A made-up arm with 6 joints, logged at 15 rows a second.
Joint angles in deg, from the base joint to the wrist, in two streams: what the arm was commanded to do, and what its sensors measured. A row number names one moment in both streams.
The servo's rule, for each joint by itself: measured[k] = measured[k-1] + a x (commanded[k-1-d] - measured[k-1]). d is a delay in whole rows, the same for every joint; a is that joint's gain. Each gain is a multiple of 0.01, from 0.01 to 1. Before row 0 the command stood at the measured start. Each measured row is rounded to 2 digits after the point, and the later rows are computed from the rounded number. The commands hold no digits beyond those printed.
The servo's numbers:
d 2
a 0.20 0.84 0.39 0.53 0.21 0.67
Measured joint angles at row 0:
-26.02, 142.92, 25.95, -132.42, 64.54, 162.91
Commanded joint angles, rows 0 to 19:
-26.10, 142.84, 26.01, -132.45, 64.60, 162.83
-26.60, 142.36, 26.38, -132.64, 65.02, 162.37
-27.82, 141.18, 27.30, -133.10, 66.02, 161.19
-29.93, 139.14, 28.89, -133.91, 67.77, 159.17
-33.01, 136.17, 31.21, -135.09, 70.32, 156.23
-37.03, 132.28, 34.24, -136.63, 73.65, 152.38
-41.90, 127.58, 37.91, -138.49, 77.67, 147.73
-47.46, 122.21, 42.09, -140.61, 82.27, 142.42
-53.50, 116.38, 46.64, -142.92, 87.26, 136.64
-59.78, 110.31, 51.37, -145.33, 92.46, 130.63
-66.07, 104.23, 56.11, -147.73, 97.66, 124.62
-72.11, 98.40, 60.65, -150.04, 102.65, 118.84
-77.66, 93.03, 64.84, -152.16, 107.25, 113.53
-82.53, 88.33, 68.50, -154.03, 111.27, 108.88
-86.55, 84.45, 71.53, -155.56, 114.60, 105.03
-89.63, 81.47, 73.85, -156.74, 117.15, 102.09
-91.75, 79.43, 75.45, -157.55, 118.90, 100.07
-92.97, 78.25, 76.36, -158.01, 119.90, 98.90
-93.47, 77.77, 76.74, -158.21, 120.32, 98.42
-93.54, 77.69, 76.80, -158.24, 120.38, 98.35
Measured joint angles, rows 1 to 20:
-26.02, 142.92, 25.95, -132.42, 64.54, 162.91
-26.02, 142.92, 25.95, -132.42, 64.54, 162.91
-26.04, 142.85, 25.97, -132.44, 64.55, 162.86
-26.15, 142.44, 26.13, -132.55, 64.65, 162.53
-26.48, 141.38, 26.59, -132.84, 64.94, 161.63
-27.17, 139.50, 27.49, -133.41, 65.53, 159.98
-28.34, 136.70, 28.94, -134.30, 66.54, 157.47
-30.08, 132.99, 31.01, -135.53, 68.03, 154.06
-32.44, 128.45, 33.70, -137.10, 70.05, 149.82
-35.44, 123.21, 36.97, -138.96, 72.62, 144.86
-39.05, 117.47, 40.74, -141.06, 75.69, 139.35
-43.20, 111.46, 44.89, -143.32, 79.21, 133.51
-47.77, 105.39, 49.27, -145.66, 83.08, 127.55
-52.64, 99.52, 53.71, -147.98, 87.19, 121.71
-57.64, 94.07, 58.05, -150.20, 91.40, 116.23
-62.62, 89.25, 62.13, -152.23, 95.57, 111.31
-67.41, 85.22, 65.80, -153.99, 99.57, 107.10
-71.85, 82.07, 68.94, -155.45, 103.26, 103.74
-75.83, 79.85, 71.48, -156.56, 106.54, 101.28
-79.26, 78.51, 73.38, -157.33, 109.35, 99.69

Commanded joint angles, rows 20 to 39:
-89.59, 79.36, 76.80, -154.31, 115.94, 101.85
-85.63, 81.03, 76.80, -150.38, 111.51, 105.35
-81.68, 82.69, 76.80, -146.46, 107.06, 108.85
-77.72, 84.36, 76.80, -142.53, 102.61, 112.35
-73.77, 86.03, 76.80, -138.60, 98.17, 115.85
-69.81, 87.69, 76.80, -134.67, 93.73, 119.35
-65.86, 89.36, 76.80, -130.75, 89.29, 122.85
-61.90, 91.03, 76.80, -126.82, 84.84, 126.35
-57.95, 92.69, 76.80, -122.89, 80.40, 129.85
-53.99, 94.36, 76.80, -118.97, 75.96, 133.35
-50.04, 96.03, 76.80, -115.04, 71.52, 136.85
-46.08, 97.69, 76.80, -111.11, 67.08, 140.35
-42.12, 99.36, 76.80, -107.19, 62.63, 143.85
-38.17, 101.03, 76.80, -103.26, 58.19, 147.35
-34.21, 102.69, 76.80, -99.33, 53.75, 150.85
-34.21, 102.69, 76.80, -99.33, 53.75, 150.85
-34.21, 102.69, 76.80, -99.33, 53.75, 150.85
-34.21, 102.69, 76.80, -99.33, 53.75, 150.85
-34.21, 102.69, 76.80, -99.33, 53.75, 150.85
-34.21, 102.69, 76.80, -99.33, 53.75, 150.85
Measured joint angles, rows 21 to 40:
-82.10, 77.89, 74.69, -157.80, 111.65, 98.84
-84.39, 77.72, 75.51, -158.03, 113.48, 98.51
-85.43, 79.10, 76.01, -156.06, 114.00, 100.75
-85.47, 80.72, 76.32, -153.05, 113.48, 103.83
-84.71, 82.37, 76.51, -149.56, 112.13, 107.19
-83.31, 84.04, 76.62, -145.83, 110.13, 110.65
-81.40, 85.71, 76.69, -142.00, 107.62, 114.13
-79.08, 87.37, 76.73, -138.12, 104.70, 117.63
-76.44, 89.04, 76.76, -134.21, 101.46, 121.13
-73.53, 90.71, 76.78, -130.29, 97.97, 124.63
-70.41, 92.37, 76.79, -126.37, 94.28, 128.13
-67.13, 94.04, 76.79, -122.45, 90.43, 131.63
-63.71, 95.71, 76.79, -118.52, 86.46, 135.13
-60.18, 97.37, 76.79, -114.59, 82.39, 138.63
-56.57, 99.04, 76.79, -110.67, 78.24, 142.13
-52.89, 100.71, 76.79, -106.74, 74.03, 145.63
-49.15, 102.37, 76.79, -102.81, 69.77, 149.13
-46.16, 102.64, 76.79, -100.97, 66.41, 150.28
-43.77, 102.68, 76.79, -100.10, 63.75, 150.66
-41.86, 102.69, 76.79, -99.69, 61.65, 150.79

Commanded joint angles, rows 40 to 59:
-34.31, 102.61, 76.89, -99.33, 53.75, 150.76
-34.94, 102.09, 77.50, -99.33, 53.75, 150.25
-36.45, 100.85, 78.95, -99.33, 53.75, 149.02
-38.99, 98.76, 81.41, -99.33, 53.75, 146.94
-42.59, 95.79, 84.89, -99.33, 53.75, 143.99
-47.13, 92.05, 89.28, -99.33, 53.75, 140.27
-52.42, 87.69, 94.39, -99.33, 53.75, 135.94
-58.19, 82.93, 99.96, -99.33, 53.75, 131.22
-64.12, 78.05, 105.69, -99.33, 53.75, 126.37
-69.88, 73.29, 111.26, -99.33, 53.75, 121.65
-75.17, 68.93, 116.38, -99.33, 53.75, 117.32
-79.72, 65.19, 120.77, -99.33, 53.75, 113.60
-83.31, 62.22, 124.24, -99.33, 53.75, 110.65
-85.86, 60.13, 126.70, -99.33, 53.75, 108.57
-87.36, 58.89, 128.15, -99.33, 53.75, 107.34
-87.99, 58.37, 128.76, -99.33, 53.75, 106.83
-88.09, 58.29, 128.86, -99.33, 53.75, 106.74
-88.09, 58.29, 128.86, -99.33, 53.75, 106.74
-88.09, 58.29, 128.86, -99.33, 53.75, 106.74
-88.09, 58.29, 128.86, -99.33, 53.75, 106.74
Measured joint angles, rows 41 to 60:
-40.33, 102.69, 76.79, -99.50, 59.99, 150.83
-39.11, 102.69, 76.79, -99.41, 58.68, 150.84
-38.15, 102.62, 76.83, -99.37, 57.64, 150.79
-37.51, 102.17, 77.09, -99.35, 56.82, 150.43
-37.30, 101.06, 77.82, -99.34, 56.18, 149.49
-37.64, 99.13, 79.22, -99.33, 55.67, 147.78
-38.63, 96.32, 81.43, -99.33, 55.27, 145.24
-40.33, 92.73, 84.49, -99.33, 54.95, 141.91
-42.75, 88.50, 88.35, -99.33, 54.70, 137.91
-45.84, 83.82, 92.88, -99.33, 54.50, 133.43
-49.50, 78.97, 97.88, -99.33, 54.34, 128.70
-53.58, 74.20, 103.10, -99.33, 54.22, 123.98
-57.90, 69.77, 108.28, -99.33, 54.12, 119.52
-62.26, 65.92, 113.15, -99.33, 54.04, 115.55
-66.47, 62.81, 117.48, -99.33, 53.98, 112.27
-70.35, 60.56, 121.08, -99.33, 53.93, 109.79
-73.75, 59.16, 123.84, -99.33, 53.89, 108.15
-76.60, 58.50, 125.76, -99.33, 53.86, 107.27
-78.90, 58.32, 126.97, -99.33, 53.84, 106.91
-80.74, 58.29, 127.71, -99.33, 53.82, 106.80

